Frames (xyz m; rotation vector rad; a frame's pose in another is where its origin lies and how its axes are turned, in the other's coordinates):
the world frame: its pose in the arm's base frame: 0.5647 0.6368 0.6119 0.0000 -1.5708 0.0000
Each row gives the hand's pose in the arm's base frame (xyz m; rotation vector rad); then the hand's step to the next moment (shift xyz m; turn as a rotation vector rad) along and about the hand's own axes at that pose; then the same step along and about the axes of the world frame.
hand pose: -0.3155 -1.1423 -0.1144 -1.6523 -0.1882 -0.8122
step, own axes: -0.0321 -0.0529 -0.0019 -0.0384 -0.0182 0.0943
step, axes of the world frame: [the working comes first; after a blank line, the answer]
step, axes of the arm's base frame: -0.0530 0.0220 0.0232 -0.0003 0.1028 -0.0112

0.0232 0.0220 0.0530 -0.0112 0.1028 0.0003
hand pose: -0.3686 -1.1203 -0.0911 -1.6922 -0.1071 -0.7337
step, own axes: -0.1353 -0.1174 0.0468 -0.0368 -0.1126 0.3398
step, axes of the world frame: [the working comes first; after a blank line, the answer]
step, axes of the arm's base frame: -0.1413 0.1167 0.0264 0.0585 0.3512 0.0522

0.0264 0.1167 0.1413 0.0522 0.3512 -0.0585
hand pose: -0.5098 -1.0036 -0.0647 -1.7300 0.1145 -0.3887
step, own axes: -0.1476 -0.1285 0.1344 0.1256 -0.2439 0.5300
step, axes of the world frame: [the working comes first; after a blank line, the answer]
step, axes of the arm's base frame: -0.1132 0.1942 0.0763 0.2534 0.5084 0.1830

0.0763 0.1942 0.1132 0.1830 0.5084 -0.2534
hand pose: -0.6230 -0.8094 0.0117 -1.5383 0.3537 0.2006
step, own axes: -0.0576 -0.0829 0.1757 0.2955 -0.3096 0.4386
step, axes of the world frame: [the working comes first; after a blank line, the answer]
step, axes of the arm's base frame: -0.0079 0.1777 0.0970 0.4257 0.3996 0.1862

0.0970 0.1777 0.0079 0.1862 0.3996 -0.4257
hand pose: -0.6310 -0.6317 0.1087 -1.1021 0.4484 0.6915
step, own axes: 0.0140 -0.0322 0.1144 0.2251 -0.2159 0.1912
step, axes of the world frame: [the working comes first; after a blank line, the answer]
step, axes of the arm's base frame: 0.0320 0.1000 0.0575 0.3109 0.1788 0.0720

0.0575 0.1000 -0.0320 0.0720 0.1788 -0.3109
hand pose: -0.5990 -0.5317 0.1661 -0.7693 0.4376 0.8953
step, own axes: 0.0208 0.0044 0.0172 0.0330 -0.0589 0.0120
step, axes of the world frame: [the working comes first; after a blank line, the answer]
step, axes of the arm's base frame: 0.0086 0.0257 -0.0036 0.0676 0.0035 0.0112

-0.0036 0.0257 -0.0086 0.0112 0.0035 -0.0676
